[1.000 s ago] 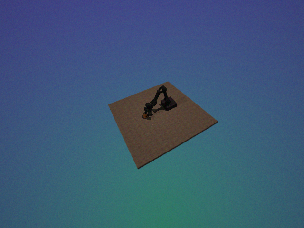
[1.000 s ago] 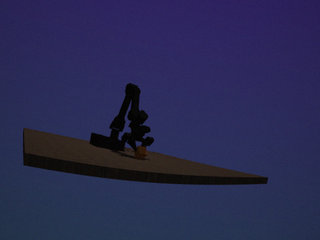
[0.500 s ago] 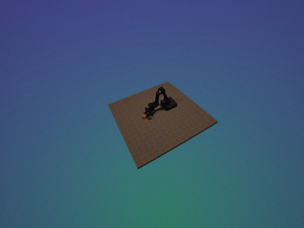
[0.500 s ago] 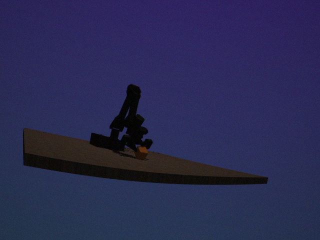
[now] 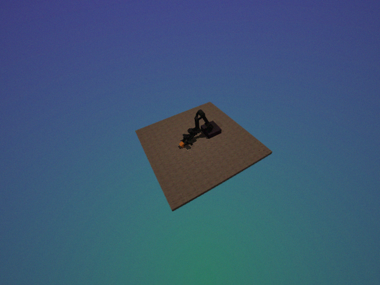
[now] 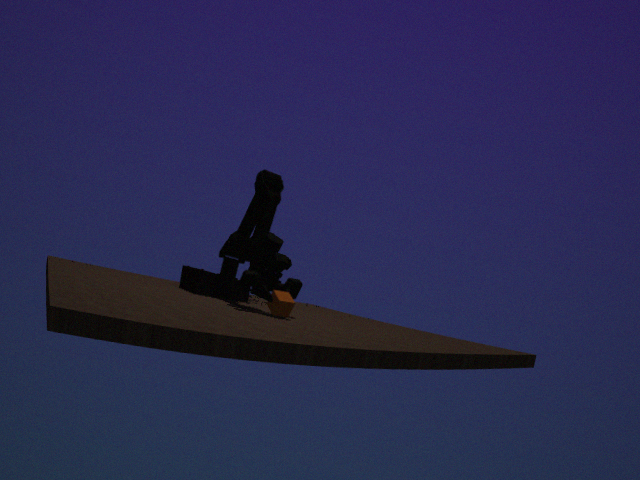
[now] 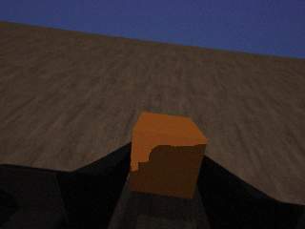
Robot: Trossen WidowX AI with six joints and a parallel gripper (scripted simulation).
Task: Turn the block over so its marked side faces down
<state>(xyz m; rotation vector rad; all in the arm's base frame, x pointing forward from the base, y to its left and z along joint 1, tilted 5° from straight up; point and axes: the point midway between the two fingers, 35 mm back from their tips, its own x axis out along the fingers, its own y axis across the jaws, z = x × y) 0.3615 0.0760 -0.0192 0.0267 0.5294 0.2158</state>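
The orange block lies 10 mm below my gripper tip.
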